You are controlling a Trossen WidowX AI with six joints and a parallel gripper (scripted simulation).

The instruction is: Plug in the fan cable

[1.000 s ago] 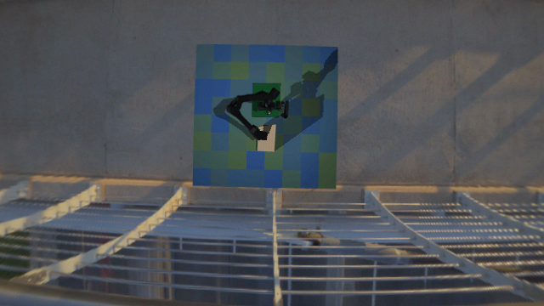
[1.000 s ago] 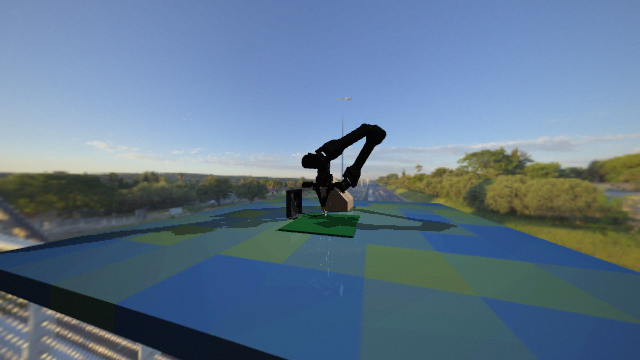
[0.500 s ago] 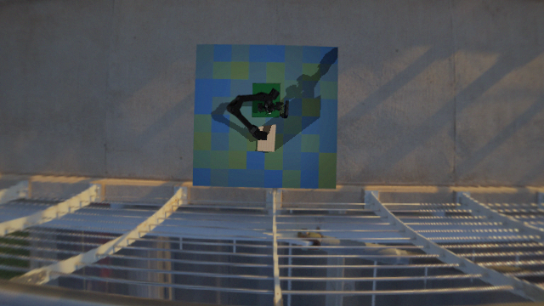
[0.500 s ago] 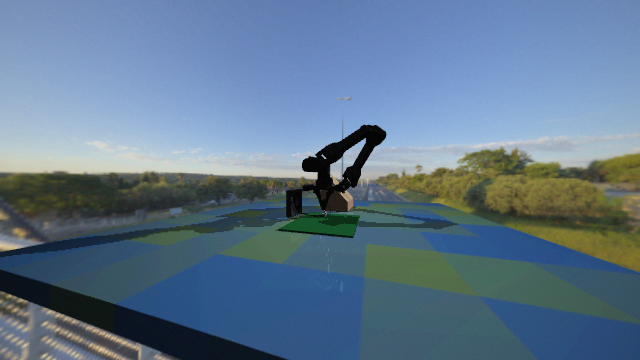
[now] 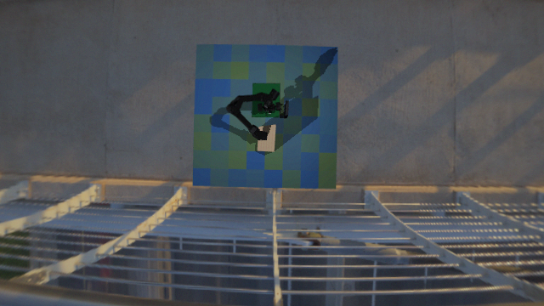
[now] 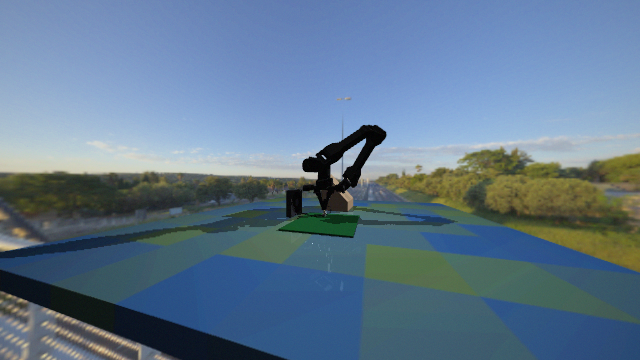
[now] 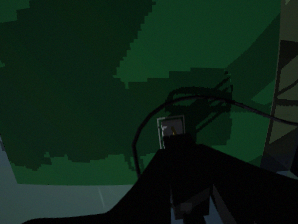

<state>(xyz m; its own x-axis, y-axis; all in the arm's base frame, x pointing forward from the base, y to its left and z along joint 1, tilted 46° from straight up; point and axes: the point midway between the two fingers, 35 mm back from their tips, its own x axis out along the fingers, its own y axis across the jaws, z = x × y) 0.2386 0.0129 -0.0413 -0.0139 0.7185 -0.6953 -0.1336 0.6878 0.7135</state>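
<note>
Right now my gripper tip is 1 cm below the dark plug and 1 cm past it. The rest, counted from my gripper tip: green board: 10 cm ahead, 6 cm below, 4 cm to the left; then black fan: 14 cm to the right, 2 cm above, 1 cm ahead.
</note>
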